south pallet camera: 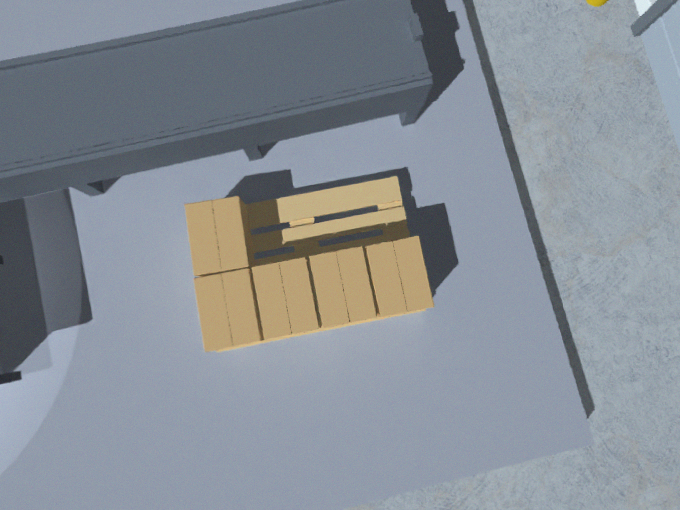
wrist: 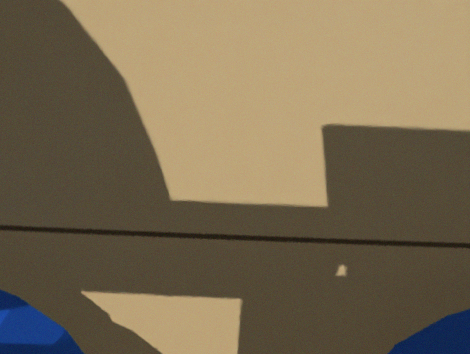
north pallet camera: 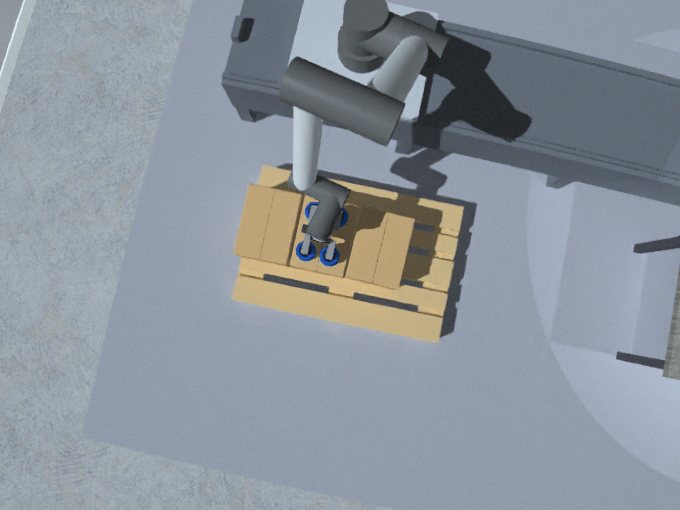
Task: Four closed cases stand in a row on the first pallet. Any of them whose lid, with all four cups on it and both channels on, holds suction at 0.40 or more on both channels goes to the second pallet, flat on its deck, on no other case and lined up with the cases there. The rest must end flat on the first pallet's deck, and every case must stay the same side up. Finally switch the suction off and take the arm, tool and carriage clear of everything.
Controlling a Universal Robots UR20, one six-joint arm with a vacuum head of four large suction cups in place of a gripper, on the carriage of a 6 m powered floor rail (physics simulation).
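Frame: origin at the arm's base, x ahead, y left, z up, level; centimetres.
Where they show: hand, tool point: point(wrist: 235, 252).
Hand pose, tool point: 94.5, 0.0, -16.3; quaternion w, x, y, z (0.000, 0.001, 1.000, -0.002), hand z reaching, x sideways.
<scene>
After its pixels a point has its place, as x, y, z.
Three closed cases lie side by side flat on the first pallet point(north pallet camera: 335, 314) @(134.4, 15.7, -42.5): left point(north pallet camera: 268, 225) @(95.7, -28.6, -17.9), middle point(north pallet camera: 316, 265) @(110.8, 0.5, -18.0) point(wrist: 240, 100) @(94.6, -3.8, -17.9) and right point(north pallet camera: 368, 263) @(104.1, 26.7, -17.8). My vacuum head point(north pallet camera: 322, 234) @(94.5, 0.0, -16.3) is over the middle case's lid. Its cups look a little above the lid, with no hold visible. Edges of two blue cups point(wrist: 32, 327) point(wrist: 435, 337) show in the wrist view, beside their shadows. On the second pallet point(south pallet camera: 340, 198) @(69.3, 564.0, -42.5), a row of four cases has its left end case point(south pallet camera: 227, 310) @(118.7, 491.9, -17.9) next to another case point(south pallet camera: 216, 236) @(79.8, 494.3, -17.9), which lies behind it, lined up and flat.
The rail point(north pallet camera: 560, 115) point(south pallet camera: 219, 93) runs behind both pallets. The white carriage point(north pallet camera: 321, 32) @(-5.7, -22.2, -0.1) stands behind the first pallet, with the arm point(north pallet camera: 340, 101) @(66.5, 2.1, 90.7) reaching over it. A grey board edge point(north pallet camera: 672, 343) @(112.4, 187.4, -4.4) and dark bars are at the right in the north view.
</scene>
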